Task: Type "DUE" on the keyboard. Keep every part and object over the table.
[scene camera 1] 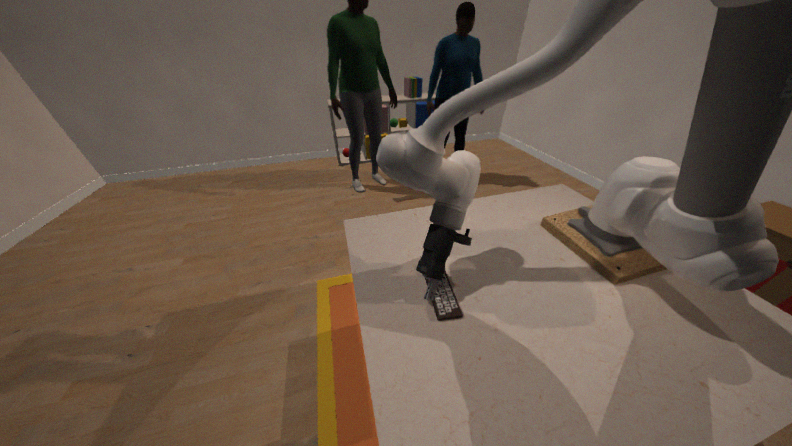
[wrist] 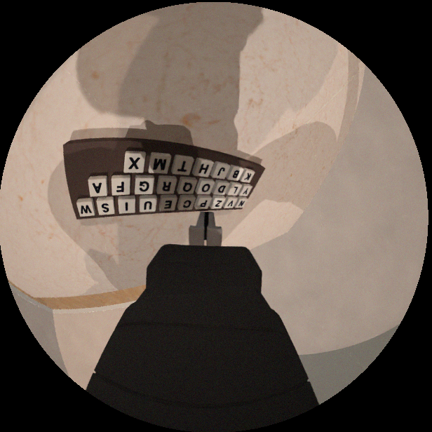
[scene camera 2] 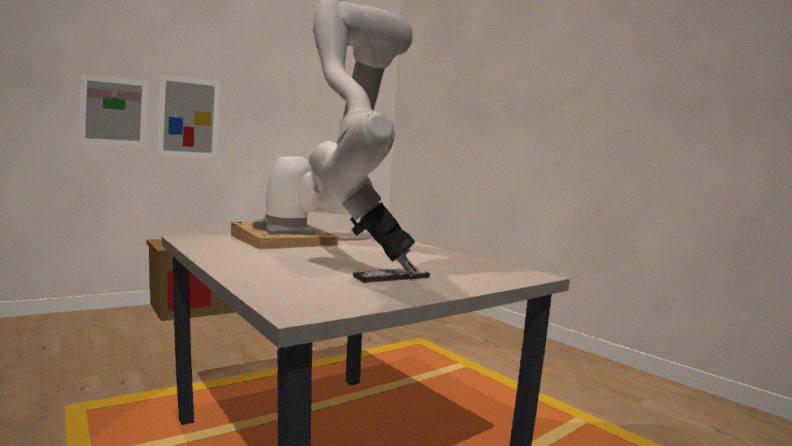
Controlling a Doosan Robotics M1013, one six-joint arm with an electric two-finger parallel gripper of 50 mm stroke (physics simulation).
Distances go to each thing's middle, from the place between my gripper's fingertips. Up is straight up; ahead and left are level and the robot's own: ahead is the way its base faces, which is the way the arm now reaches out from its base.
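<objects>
My hand's sitting 10 mm above the dark brown keyboard [scene camera 1: 445, 304], and it's 50 mm past the keyboard and 40 mm to the left of it.
</objects>
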